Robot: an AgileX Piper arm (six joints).
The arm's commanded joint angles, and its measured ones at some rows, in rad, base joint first. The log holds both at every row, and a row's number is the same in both.
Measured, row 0:
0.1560 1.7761 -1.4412 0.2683 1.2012 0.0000
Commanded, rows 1 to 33:
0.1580 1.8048 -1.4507 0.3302 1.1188 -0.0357
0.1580 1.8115 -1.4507 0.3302 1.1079 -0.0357
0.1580 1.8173 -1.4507 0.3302 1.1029 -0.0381
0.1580 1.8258 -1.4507 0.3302 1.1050 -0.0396
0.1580 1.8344 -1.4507 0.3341 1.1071 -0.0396
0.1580 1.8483 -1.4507 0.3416 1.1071 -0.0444
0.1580 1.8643 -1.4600 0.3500 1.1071 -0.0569
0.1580 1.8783 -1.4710 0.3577 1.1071 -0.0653
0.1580 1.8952 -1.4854 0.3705 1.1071 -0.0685
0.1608 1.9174 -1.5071 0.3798 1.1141 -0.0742
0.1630 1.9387 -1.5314 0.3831 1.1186 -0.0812
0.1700 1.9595 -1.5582 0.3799 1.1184 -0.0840
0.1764 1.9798 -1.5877 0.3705 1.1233 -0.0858
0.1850 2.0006 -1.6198 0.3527 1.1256 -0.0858
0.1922 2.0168 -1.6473 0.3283 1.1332 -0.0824
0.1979 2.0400 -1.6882 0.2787 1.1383 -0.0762
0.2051 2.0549 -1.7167 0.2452 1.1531 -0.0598
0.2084 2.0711 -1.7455 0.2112 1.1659 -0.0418
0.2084 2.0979 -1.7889 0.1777 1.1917 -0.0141
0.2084 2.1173 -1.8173 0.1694 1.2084 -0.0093
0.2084 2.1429 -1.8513 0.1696 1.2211 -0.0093
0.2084 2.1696 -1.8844 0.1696 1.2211 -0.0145
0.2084 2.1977 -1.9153 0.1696 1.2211 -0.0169
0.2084 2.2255 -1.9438 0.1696 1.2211 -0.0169
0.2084 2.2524 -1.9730 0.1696 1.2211 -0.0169
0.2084 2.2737 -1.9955 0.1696 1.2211 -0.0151
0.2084 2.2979 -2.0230 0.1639 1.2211 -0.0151
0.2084 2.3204 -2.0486 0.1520 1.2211 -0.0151
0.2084 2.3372 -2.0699 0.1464 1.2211 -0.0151
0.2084 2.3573 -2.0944 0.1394 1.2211 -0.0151
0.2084 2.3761 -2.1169 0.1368 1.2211 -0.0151
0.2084 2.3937 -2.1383 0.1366 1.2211 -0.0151
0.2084 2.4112 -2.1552 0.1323 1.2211 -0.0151
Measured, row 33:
0.2087 2.3563 -2.0839 0.1515 1.2173 -0.0149
